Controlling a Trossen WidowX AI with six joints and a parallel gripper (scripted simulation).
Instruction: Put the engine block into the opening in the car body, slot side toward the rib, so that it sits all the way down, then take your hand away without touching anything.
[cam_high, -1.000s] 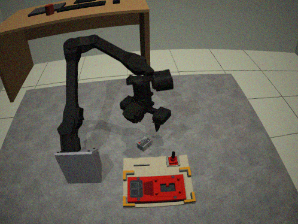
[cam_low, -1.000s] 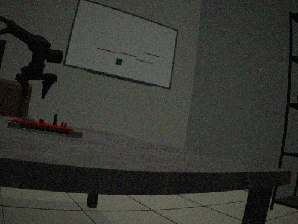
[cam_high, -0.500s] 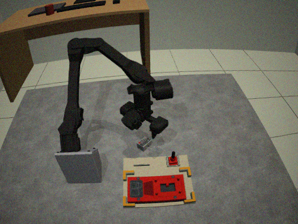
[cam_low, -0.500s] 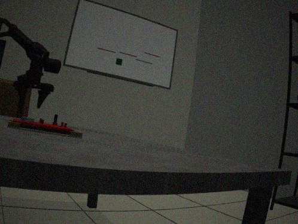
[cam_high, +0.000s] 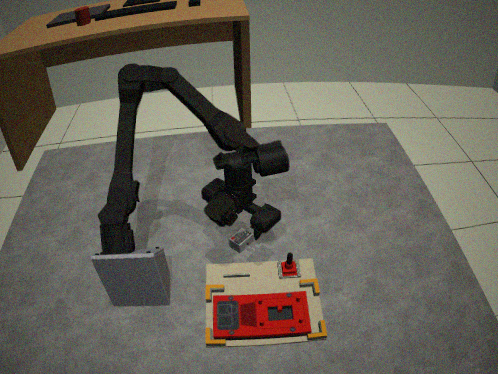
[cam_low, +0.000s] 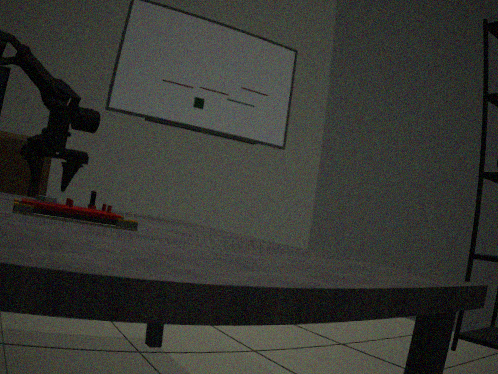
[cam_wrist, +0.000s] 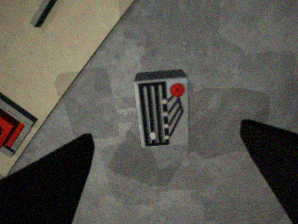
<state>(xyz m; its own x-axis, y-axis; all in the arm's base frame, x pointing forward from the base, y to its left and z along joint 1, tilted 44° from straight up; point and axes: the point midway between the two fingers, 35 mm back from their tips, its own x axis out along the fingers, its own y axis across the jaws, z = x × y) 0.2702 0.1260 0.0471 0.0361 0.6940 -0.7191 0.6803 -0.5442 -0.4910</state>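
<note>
My gripper tip is 10 mm to the left of the grey engine block and 40 mm above it.
</note>
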